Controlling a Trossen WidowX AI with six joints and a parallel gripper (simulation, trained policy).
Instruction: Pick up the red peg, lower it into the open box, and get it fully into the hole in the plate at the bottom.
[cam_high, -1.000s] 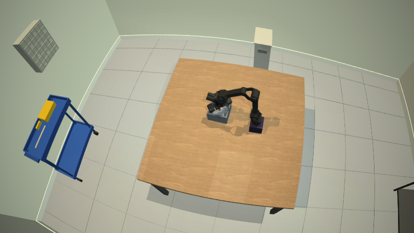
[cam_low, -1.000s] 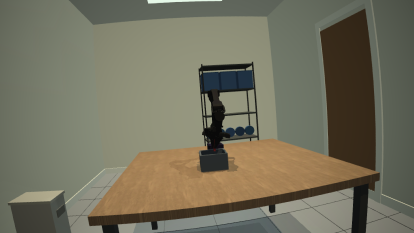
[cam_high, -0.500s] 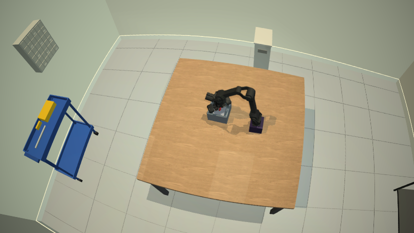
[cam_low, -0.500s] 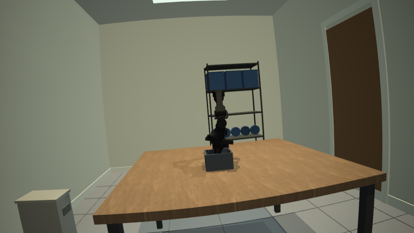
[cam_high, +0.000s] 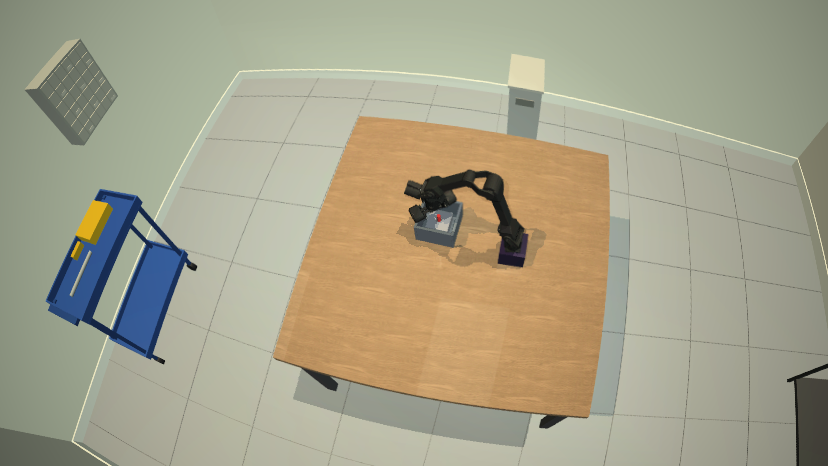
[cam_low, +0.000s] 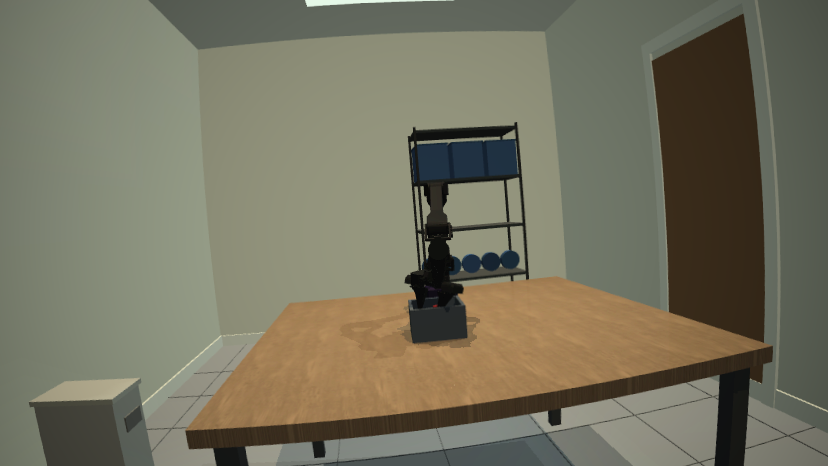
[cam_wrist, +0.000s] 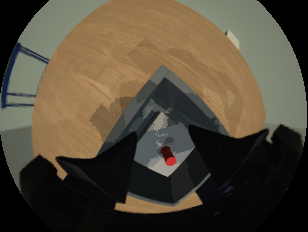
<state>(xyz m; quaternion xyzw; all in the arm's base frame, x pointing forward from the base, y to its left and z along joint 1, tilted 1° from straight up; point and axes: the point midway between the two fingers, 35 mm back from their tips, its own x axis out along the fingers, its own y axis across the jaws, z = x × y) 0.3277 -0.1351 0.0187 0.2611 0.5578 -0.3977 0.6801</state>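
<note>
Right now my gripper tip is 3 cm past the red peg, 3 cm to the right of it and 3 cm above it. Also, from my gripper tip: pale plate 3 cm behind, 3 cm to the left, 3 cm below; grey box 3 cm behind, 3 cm to the left, 5 cm below.
</note>
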